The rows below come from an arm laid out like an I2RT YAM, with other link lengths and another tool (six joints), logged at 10 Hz.
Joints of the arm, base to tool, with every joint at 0 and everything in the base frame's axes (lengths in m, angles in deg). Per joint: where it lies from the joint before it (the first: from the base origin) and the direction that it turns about. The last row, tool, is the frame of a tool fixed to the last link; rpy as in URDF.
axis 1: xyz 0 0 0.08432 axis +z
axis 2: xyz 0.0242 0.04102 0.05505 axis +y
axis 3: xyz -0.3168 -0.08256 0 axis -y
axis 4: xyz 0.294 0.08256 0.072 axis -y
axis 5: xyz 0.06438 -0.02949 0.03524 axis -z
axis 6: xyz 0.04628 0 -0.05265 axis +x
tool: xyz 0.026 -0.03 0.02 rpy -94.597 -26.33 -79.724
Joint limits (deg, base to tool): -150..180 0..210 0..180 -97..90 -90..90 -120..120
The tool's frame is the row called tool.
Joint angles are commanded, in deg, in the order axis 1, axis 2, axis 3, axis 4, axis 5, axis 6. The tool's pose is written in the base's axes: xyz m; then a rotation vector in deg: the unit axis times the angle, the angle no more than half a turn. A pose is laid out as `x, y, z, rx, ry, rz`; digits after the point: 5 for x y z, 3 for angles.
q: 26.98 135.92 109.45 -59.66 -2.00 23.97
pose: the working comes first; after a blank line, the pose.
Where each joint sits with the arm in this pose, in the base's axes (m; each line is computed from the numbers above, not from the rounded line before):
axis 1: 0.0000 0.0000 0.0843
axis 2: 0.0030 0.0475 0.1394
axis 3: 0.2432 0.0772 0.3598
axis 4: 0.4689 0.2847 0.2932
axis 5: 0.5175 0.2764 0.2313
axis 6: 0.4727 0.2554 0.1816
the tool: 0.4955 0.2282 0.1549

0.49547, 0.22815, 0.15486, -147.896, 85.221, 11.266
